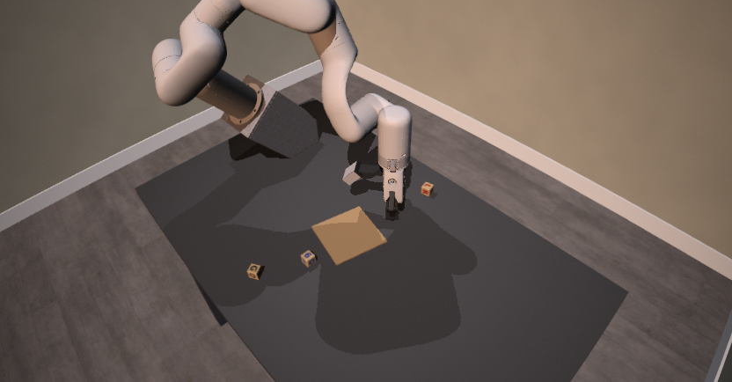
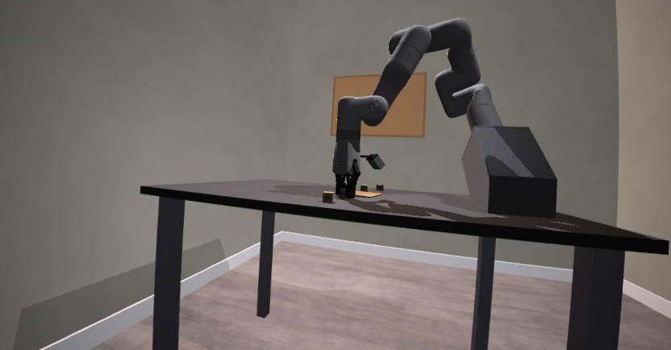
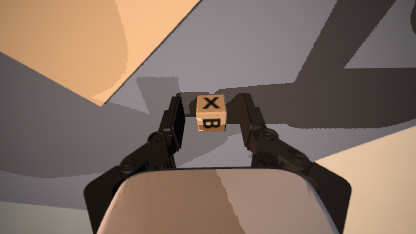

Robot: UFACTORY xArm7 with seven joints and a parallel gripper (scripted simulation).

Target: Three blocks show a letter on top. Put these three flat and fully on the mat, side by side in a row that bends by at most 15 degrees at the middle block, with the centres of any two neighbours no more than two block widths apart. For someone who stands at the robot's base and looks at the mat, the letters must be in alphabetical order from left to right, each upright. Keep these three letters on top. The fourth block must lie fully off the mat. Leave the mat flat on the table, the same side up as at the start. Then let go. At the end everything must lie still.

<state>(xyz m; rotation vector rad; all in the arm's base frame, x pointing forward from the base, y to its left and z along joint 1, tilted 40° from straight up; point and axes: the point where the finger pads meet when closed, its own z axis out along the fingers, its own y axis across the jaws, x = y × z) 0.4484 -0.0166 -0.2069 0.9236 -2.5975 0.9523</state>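
My gripper is now 20 mm past the tan mat, 140 mm to the left of it and 20 mm above it.
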